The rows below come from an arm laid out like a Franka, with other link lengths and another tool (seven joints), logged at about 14 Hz.
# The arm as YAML. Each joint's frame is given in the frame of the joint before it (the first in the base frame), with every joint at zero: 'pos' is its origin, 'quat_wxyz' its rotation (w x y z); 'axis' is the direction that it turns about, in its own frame. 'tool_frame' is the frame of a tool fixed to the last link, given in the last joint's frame.
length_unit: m
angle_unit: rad
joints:
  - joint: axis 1
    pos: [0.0, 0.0, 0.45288]
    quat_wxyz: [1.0, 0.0, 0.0, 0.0]
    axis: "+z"
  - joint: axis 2
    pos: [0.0, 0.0, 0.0]
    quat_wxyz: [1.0, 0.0, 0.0, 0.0]
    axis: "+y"
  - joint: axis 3
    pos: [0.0, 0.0, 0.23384]
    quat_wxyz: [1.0, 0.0, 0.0, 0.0]
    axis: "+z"
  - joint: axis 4
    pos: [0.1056, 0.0, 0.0]
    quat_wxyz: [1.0, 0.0, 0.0, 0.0]
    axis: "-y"
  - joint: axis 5
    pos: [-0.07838, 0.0, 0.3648]
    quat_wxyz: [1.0, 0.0, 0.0, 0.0]
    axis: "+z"
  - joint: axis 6
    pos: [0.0, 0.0, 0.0]
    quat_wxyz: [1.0, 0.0, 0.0, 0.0]
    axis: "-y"
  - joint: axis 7
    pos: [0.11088, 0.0, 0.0]
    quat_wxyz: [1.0, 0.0, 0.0, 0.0]
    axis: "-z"
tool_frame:
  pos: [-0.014, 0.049, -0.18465]
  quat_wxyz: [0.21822, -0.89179, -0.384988, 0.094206]
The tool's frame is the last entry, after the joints.
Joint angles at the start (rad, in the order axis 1, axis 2, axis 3, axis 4, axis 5, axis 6, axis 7):
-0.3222, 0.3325, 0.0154, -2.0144, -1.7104, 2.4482, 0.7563
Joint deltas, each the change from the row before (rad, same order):
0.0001, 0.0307, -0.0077, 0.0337, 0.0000, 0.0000, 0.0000
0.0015, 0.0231, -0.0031, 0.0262, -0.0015, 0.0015, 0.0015
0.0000, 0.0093, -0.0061, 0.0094, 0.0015, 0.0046, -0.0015
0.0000, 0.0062, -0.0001, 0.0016, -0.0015, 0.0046, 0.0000
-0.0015, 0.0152, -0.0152, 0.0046, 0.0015, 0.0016, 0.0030
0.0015, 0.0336, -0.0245, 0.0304, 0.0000, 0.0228, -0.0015
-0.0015, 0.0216, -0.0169, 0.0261, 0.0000, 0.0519, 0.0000
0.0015, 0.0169, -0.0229, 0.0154, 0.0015, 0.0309, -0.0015
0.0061, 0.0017, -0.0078, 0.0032, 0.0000, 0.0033, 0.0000
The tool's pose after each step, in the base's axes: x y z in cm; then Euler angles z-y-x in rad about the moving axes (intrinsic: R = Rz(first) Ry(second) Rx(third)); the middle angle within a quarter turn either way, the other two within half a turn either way. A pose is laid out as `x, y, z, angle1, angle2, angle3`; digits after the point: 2 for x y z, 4 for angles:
59.36, -21.47, 24.55, 0.8305, 0.5963, 2.6625
59.84, -21.71, 24.26, 0.8280, 0.5949, 2.6582
59.88, -22.04, 24.08, 0.8265, 0.5946, 2.6604
59.84, -21.93, 23.75, 0.8346, 0.5948, 2.6672
59.33, -22.88, 22.99, 0.8227, 0.6003, 2.6760
59.31, -24.00, 22.16, 0.8246, 0.5996, 2.6859
59.67, -24.20, 21.82, 0.8533, 0.5747, 2.7014
59.49, -24.96, 21.39, 0.8624, 0.5673, 2.7127
59.55, -25.05, 21.44, 0.8630, 0.5683, 2.7108

